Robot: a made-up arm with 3 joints.
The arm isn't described. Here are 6 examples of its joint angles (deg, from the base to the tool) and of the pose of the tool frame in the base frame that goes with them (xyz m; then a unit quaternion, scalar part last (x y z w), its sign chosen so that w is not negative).
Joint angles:
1: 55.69 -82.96 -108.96
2: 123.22 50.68 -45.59
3: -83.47 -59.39 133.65
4: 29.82 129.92 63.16
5: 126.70 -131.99 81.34
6: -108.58 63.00 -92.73
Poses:
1: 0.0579 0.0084 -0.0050 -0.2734 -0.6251 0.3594 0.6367
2: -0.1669 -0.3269 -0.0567 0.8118 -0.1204 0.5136 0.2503
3: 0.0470 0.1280 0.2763 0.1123 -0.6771 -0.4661 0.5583
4: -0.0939 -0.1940 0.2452 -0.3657 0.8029 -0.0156 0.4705
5: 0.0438 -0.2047 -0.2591 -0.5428 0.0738 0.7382 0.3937
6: -0.1935 0.4247 -0.1139 -0.2570 0.7115 0.0674 0.6505
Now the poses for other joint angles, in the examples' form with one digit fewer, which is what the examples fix.
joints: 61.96 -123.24 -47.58
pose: 0.172 -0.098 0.201 -0.080 -0.789 -0.250 0.556
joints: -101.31 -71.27 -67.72
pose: 0.017 0.005 -0.029 -0.728 0.043 0.661 0.177
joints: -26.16 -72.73 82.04
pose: 0.100 0.010 0.333 0.242 -0.555 -0.414 0.680
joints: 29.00 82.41 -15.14
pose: -0.092 -0.068 0.370 0.271 0.607 0.259 0.700
